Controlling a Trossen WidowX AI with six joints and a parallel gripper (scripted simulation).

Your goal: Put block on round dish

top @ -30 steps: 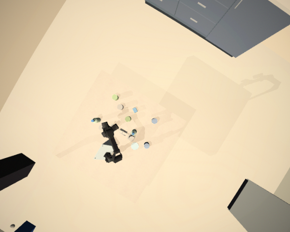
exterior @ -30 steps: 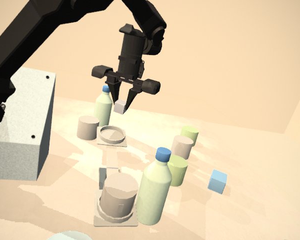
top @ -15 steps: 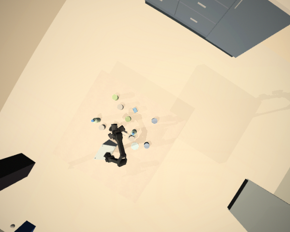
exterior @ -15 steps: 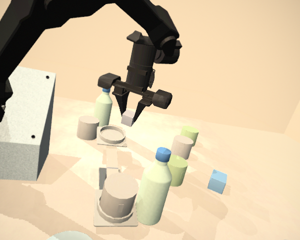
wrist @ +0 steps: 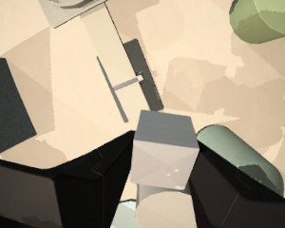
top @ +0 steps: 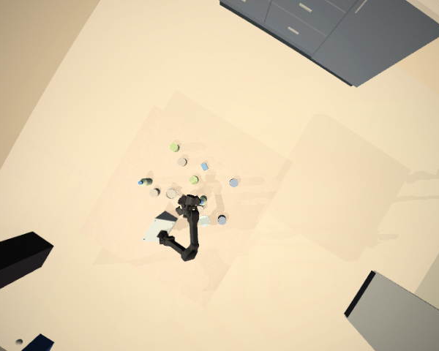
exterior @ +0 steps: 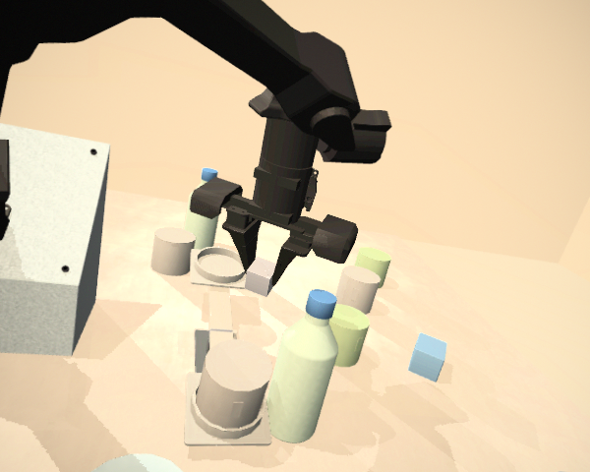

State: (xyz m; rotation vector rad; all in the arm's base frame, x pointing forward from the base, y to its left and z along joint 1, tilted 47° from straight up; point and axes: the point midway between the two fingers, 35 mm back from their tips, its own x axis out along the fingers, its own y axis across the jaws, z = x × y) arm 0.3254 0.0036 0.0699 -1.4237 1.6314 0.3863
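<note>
Now: the round dish 100 mm behind my gripper tip, 190 mm to the right of it and 140 mm below it. Round my gripper tip: pale grey block: right at my gripper tip; balance beam: 30 mm behind, 40 mm to the left, 100 mm below; blue cube: 290 mm ahead, 60 mm to the left, 120 mm below.
</note>
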